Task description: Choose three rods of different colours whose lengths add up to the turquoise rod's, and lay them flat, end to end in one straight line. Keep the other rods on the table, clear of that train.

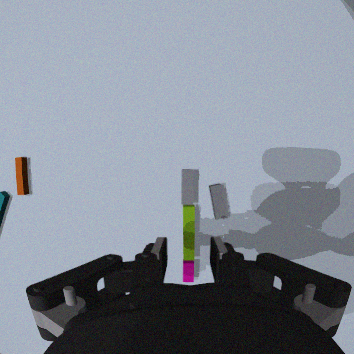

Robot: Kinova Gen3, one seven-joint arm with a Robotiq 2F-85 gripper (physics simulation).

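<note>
My gripper is open, its fingers on either side of a lime green rod without touching it. The green rod lies lengthwise on the table. A grey rod lies at its far end and a magenta rod at its near end, the three in one line with no gap that I can see. The magenta rod's near end may be hidden by the gripper body. A second grey rod lies slightly tilted, apart to the right. An orange rod lies at the far left. Part of a turquoise rod shows at the left edge.
The pale table carries the rods. Shadows of the arm fall on it at the right, near the second grey rod. A darker edge shows in the top right corner.
</note>
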